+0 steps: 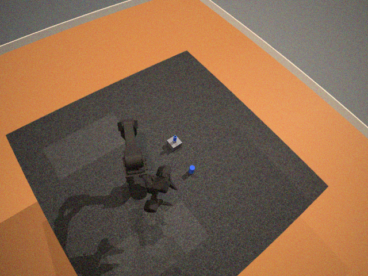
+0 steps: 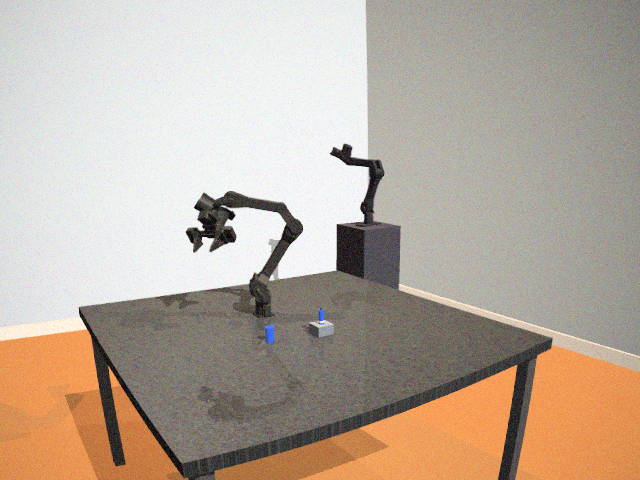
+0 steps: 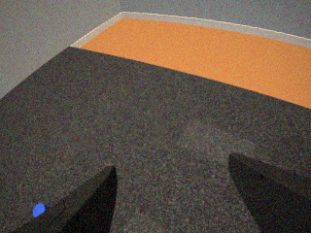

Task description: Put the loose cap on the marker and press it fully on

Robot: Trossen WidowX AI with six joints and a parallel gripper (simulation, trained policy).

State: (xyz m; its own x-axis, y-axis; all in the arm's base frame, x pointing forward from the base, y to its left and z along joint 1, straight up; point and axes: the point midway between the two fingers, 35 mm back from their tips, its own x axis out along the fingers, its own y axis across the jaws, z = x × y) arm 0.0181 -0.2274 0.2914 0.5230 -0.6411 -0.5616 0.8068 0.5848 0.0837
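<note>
My gripper tip is now 25 cm above the blue cap, 23 cm short of it and 13 cm to the right of it. Also, from my gripper tip: blue marker: 31 cm to the left, 26 cm ahead, 20 cm below; then grey holder block: 31 cm to the left, 26 cm ahead, 25 cm below.
</note>
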